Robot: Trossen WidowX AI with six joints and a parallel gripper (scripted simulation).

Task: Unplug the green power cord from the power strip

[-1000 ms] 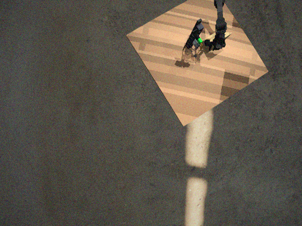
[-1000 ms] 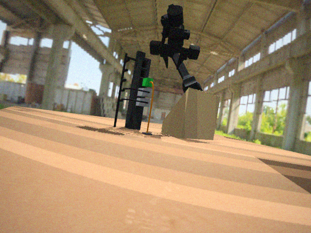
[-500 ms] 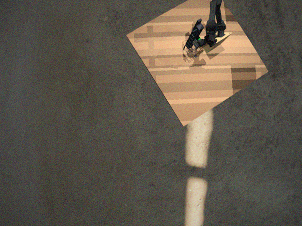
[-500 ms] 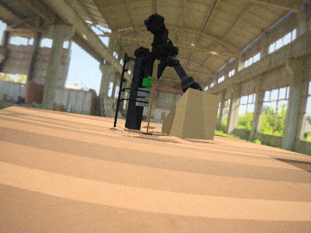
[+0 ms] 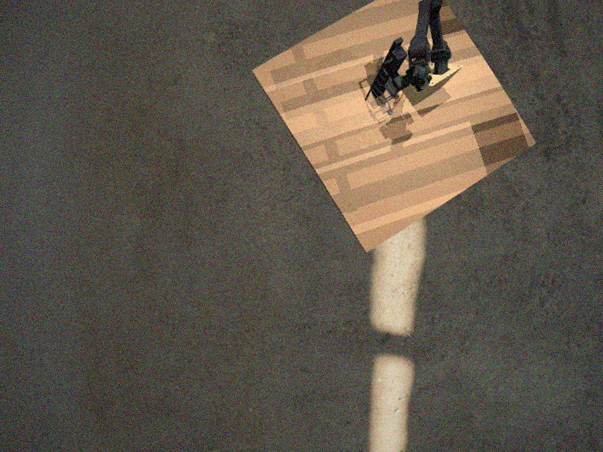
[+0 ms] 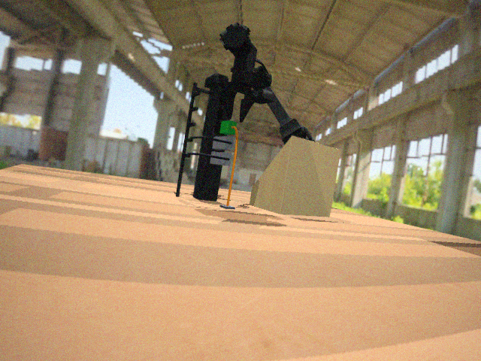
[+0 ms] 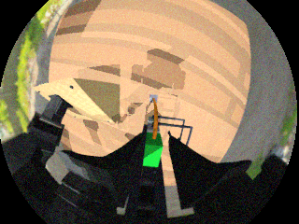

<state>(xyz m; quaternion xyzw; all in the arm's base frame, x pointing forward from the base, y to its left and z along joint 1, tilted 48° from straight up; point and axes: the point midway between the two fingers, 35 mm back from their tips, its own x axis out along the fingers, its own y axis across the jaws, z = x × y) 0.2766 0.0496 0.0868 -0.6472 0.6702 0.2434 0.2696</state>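
Right now my gripper tip is 5 cm to the left of the green plug and 1 cm above it. The rest, counted from my gripper tip: power strip: 1 cm behind, 13 cm to the right, 6 cm below.
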